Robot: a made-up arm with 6 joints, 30 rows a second.
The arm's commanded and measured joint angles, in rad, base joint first. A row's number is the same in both.
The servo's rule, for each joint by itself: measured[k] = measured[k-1] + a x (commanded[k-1-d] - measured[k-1]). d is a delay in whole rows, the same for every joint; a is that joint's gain. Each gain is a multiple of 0.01, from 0.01 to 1. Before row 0 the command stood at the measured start. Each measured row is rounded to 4 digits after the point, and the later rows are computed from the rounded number. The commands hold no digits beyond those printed.
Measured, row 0:
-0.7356 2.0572 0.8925 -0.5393 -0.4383 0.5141
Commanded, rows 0 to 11:
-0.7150 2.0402 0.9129 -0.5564 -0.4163 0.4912
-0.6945 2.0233 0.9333 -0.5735 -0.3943 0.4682
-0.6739 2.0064 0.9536 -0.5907 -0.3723 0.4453
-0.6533 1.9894 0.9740 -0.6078 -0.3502 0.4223
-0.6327 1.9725 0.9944 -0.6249 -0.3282 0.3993
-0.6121 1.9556 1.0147 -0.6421 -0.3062 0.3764
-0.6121 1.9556 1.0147 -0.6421 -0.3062 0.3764
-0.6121 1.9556 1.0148 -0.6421 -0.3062 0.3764
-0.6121 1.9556 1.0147 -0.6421 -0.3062 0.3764
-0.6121 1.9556 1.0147 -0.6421 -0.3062 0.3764
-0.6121 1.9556 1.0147 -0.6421 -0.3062 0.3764
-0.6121 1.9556 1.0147 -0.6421 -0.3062 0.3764
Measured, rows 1 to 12:
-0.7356 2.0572 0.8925 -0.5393 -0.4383 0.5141
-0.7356 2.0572 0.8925 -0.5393 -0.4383 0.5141
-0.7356 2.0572 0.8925 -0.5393 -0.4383 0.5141
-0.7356 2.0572 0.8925 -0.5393 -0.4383 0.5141
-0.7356 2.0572 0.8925 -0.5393 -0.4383 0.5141
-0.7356 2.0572 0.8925 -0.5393 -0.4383 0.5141
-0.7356 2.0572 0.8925 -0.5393 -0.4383 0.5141
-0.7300 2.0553 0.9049 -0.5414 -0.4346 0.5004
-0.7204 2.0518 0.9222 -0.5453 -0.4277 0.4811
-0.7078 2.0468 0.9414 -0.5507 -0.4183 0.4596
-0.6931 2.0405 0.9613 -0.5576 -0.4067 0.4372
-0.6768 2.0330 0.9815 -0.5657 -0.3934 0.4145
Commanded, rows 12 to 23:
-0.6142 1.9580 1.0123 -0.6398 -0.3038 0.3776
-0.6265 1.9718 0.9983 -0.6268 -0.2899 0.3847
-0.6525 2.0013 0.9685 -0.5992 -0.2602 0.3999
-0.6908 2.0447 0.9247 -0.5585 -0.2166 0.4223
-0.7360 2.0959 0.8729 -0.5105 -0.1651 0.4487
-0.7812 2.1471 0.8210 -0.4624 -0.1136 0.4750
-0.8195 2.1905 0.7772 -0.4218 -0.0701 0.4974
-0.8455 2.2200 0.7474 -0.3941 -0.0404 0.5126
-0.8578 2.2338 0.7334 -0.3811 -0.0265 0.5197
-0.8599 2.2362 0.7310 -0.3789 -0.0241 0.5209
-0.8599 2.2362 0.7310 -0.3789 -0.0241 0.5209
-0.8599 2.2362 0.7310 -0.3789 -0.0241 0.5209
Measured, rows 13 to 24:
-0.6593 2.0245 1.0018 -0.5749 -0.3786 0.3916
-0.6466 2.0169 1.0097 -0.5830 -0.3663 0.3825
-0.6373 2.0102 1.0128 -0.5901 -0.3561 0.3788
-0.6305 2.0042 1.0140 -0.5963 -0.3476 0.3774
-0.6255 1.9989 1.0144 -0.6018 -0.3406 0.3768
-0.6219 1.9941 1.0146 -0.6066 -0.3348 0.3766
-0.6193 1.9899 1.0147 -0.6109 -0.3299 0.3765
-0.6179 1.9864 1.0132 -0.6144 -0.3255 0.3772
-0.6202 1.9848 1.0041 -0.6159 -0.3194 0.3817
-0.6289 1.9866 0.9824 -0.6139 -0.3093 0.3926
-0.6456 1.9930 0.9472 -0.6073 -0.2935 0.4104
-0.6700 2.0043 0.9019 -0.5957 -0.2717 0.4334

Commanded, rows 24 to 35:
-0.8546 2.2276 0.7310 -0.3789 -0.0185 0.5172
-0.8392 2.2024 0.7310 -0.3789 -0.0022 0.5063
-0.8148 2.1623 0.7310 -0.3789 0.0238 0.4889
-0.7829 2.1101 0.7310 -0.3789 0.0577 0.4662
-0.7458 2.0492 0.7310 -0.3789 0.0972 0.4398
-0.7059 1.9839 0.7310 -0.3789 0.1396 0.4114
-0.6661 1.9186 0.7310 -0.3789 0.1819 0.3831
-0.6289 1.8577 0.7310 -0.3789 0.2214 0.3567
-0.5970 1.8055 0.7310 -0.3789 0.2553 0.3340
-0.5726 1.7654 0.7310 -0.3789 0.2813 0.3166
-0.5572 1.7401 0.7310 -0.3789 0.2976 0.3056
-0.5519 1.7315 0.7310 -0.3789 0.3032 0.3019
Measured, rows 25 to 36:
-0.7000 2.0200 0.8526 -0.5797 -0.2448 0.4584
-0.7323 2.0388 0.8066 -0.5608 -0.2151 0.4818
-0.7629 2.0587 0.7705 -0.5408 -0.1854 0.5003
-0.7885 2.0780 0.7479 -0.5216 -0.1584 0.5119
-0.8078 2.0954 0.7376 -0.5045 -0.1356 0.5173
-0.8219 2.1109 0.7336 -0.4894 -0.1166 0.5195
-0.8322 2.1247 0.7320 -0.4761 -0.1009 0.5203
-0.8382 2.1360 0.7314 -0.4644 -0.0869 0.5184
-0.8385 2.1433 0.7312 -0.4541 -0.0725 0.5111
-0.8321 2.1454 0.7311 -0.4451 -0.0561 0.4978
-0.8188 2.1415 0.7310 -0.4372 -0.0368 0.4788
-0.7991 2.1313 0.7310 -0.4302 -0.0140 0.4554

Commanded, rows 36 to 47:
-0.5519 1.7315 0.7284 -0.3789 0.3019 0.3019
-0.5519 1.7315 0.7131 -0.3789 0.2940 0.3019
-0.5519 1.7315 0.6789 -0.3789 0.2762 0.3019
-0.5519 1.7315 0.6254 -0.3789 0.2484 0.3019
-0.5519 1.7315 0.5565 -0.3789 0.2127 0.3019
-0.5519 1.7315 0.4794 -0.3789 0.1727 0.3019
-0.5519 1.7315 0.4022 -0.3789 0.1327 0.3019
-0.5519 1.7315 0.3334 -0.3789 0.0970 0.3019
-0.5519 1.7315 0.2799 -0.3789 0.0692 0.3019
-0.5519 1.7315 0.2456 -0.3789 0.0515 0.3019
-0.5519 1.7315 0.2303 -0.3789 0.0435 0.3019
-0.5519 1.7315 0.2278 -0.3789 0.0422 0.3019
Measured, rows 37 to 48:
-0.7739 2.1151 0.7310 -0.4240 0.0121 0.4290
-0.7448 2.0935 0.7310 -0.4186 0.0410 0.4015
-0.7135 2.0676 0.7310 -0.4138 0.0717 0.3746
-0.6820 2.0388 0.7310 -0.4096 0.1029 0.3502
-0.6525 2.0087 0.7310 -0.4059 0.1332 0.3300
-0.6268 1.9792 0.7310 -0.4027 0.1611 0.3154
-0.6066 1.9520 0.7310 -0.3998 0.1853 0.3073
-0.5918 1.9277 0.7294 -0.3973 0.2051 0.3041
-0.5810 1.9061 0.7195 -0.3951 0.2202 0.3028
-0.5731 1.8869 0.6947 -0.3932 0.2297 0.3023
-0.5674 1.8698 0.6524 -0.3915 0.2329 0.3021
-0.5632 1.8546 0.5939 -0.3900 0.2295 0.3020

